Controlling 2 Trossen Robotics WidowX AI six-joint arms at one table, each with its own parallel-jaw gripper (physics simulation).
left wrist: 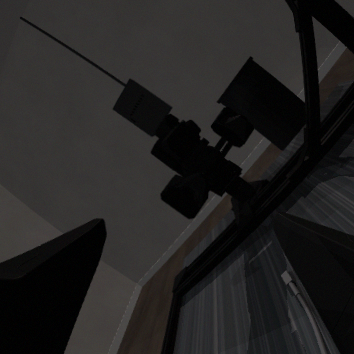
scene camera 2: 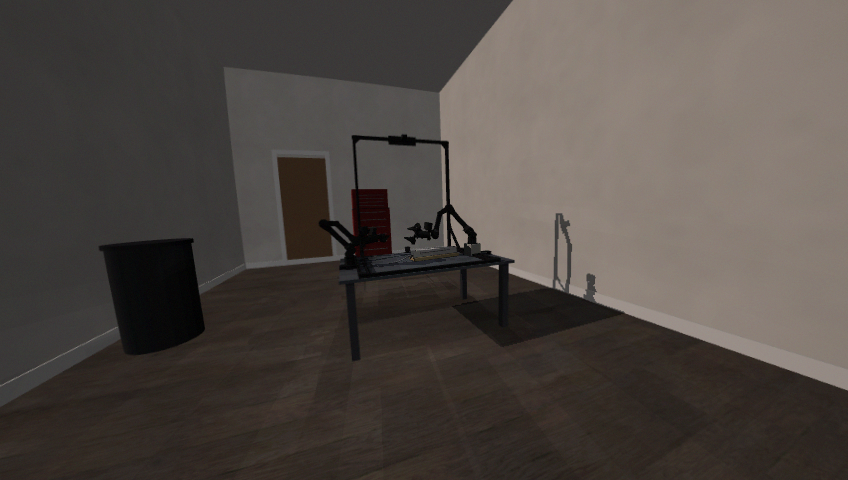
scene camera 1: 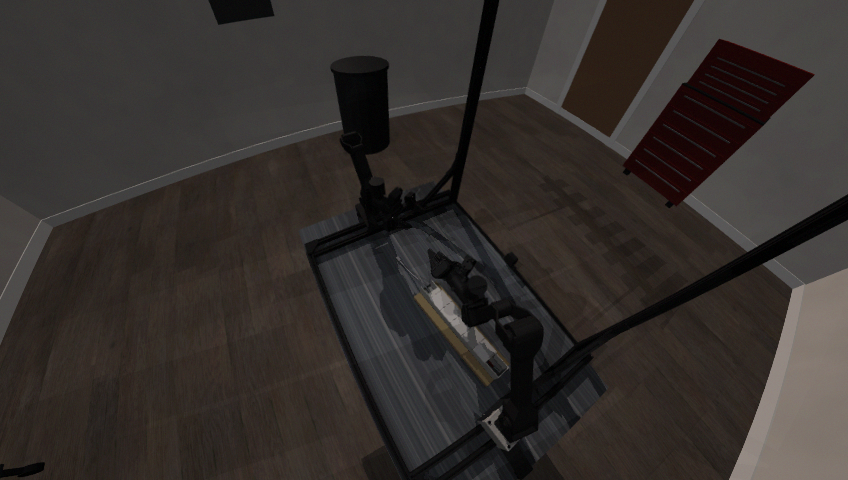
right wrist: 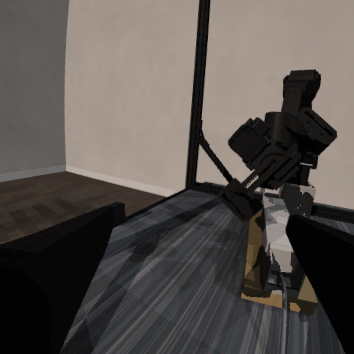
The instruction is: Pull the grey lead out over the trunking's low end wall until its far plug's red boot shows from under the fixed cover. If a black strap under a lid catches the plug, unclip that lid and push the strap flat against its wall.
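Frame: origin at the left arm's base, x left, y back, z up, level; centimetres.
Where they show: left gripper, fingertip midpoint: (left wrist: 190,224) (scene camera 2: 405,233) (scene camera 1: 433,250) (right wrist: 280,167); right gripper, fingertip midpoint: (left wrist: 224,144) (scene camera 2: 385,235) (scene camera 1: 418,219) (right wrist: 202,219); left arm's base at its link origin: (scene camera 2: 472,243) (scene camera 1: 509,424) (right wrist: 298,182); right arm's base at its link origin: (left wrist: 246,194) (scene camera 2: 349,264) (scene camera 1: 371,210).
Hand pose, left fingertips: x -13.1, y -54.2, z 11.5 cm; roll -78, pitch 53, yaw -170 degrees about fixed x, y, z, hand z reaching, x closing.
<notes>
Things, the pixels of their top centre, and the offset from my left fingertips. "spot": a spot on its surface instead.
- trunking with pale lids, top centre: (right wrist: 276,213) (scene camera 1: 462,325) (scene camera 2: 434,248) dx +3.8, dy +23.2, dz -13.7 cm
- tan base at a spot on its surface: (right wrist: 253,250) spot: dx -0.3, dy +14.1, dz -19.0 cm
- grey lead at a spot on its surface: (left wrist: 310,311) (scene camera 1: 408,269) spot: dx +4.1, dy -8.1, dz -20.5 cm
- dark red patch at a spot on its surface: (scene camera 1: 490,362) spot: dx +3.2, dy +38.3, dz -17.9 cm
The trunking with pale lids (scene camera 1: 457,321) (right wrist: 280,256) lies on a tan base (scene camera 1: 440,316) (right wrist: 253,250). The grey lead (scene camera 1: 408,270) (left wrist: 311,311) (right wrist: 285,302) runs out over its near end in the right wrist view; its pale plug (scene camera 1: 398,258) (left wrist: 286,278) lies on the table. A dark red patch (scene camera 1: 490,362) shows near the trunking's lower right end; whether it is the boot is too small to tell. No strap can be made out. My left gripper (scene camera 1: 432,265) is open and empty above the trunking's lead end. My right gripper (right wrist: 202,219) is open and empty, away from the trunking.
A pale block (scene camera 1: 498,429) (scene camera 2: 473,248) stands by the left arm's base. A black frame post (scene camera 1: 474,89) (right wrist: 197,100) rises at the table's edge. A black bin (scene camera 1: 364,107) (scene camera 2: 153,297) and a red cabinet (scene camera 1: 714,121) stand off the table.
</notes>
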